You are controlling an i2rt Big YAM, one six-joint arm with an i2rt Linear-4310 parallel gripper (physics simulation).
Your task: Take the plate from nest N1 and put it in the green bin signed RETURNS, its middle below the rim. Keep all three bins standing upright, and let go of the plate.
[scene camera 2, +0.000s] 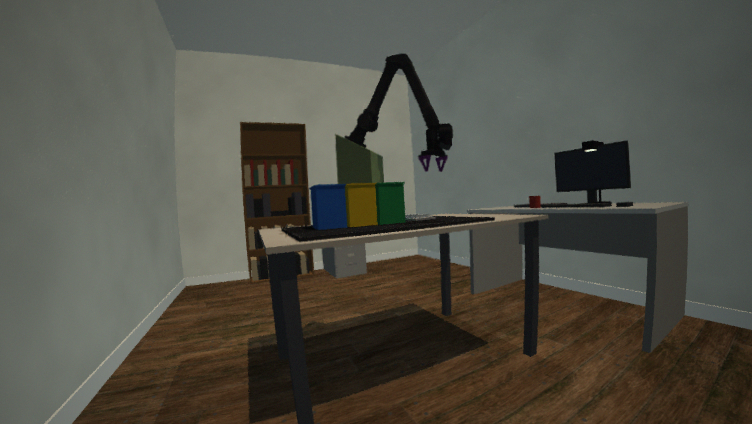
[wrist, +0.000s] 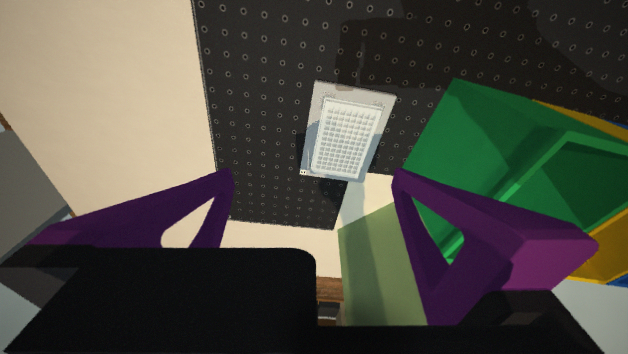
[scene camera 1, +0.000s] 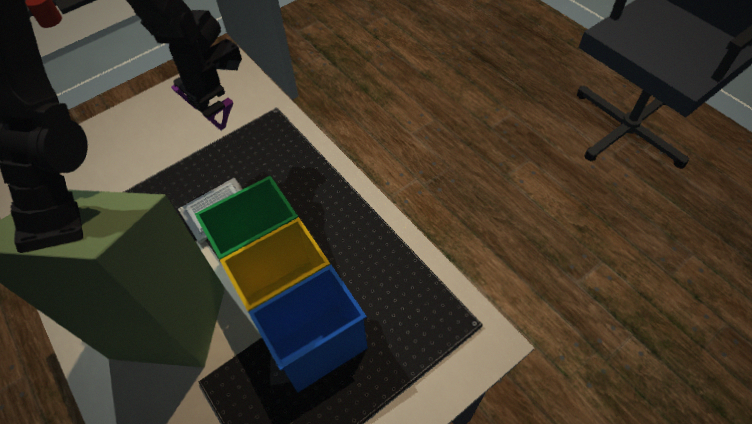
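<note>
The white plate (scene camera 1: 213, 199) (wrist: 349, 137) with a grid of wells lies flat in its pale nest (scene camera 1: 190, 223) (wrist: 316, 95), beside the green bin (scene camera 1: 247, 217) (scene camera 2: 390, 203) (wrist: 440, 125). In scene camera 1, the bin's rim hides part of the nest. The green bin stands upright and its visible inside holds no plate. The RETURNS sign does not show. My gripper (scene camera 1: 202, 111) (scene camera 2: 433, 169) (wrist: 312, 177) is open and empty, high above the table, off to the side of the nest away from the bins. In the wrist view the plate appears beyond and between the fingertips.
The yellow bin (scene camera 1: 273, 263) (scene camera 2: 361, 205) and blue bin (scene camera 1: 326, 352) (scene camera 2: 328, 206) stand upright in a row with the green one on the black perforated mat (scene camera 1: 405, 294). The green pedestal (scene camera 1: 152, 284) (scene camera 2: 358, 163) bears the arm beside the bins. A desk with a monitor (scene camera 2: 592, 165) stands farther off.
</note>
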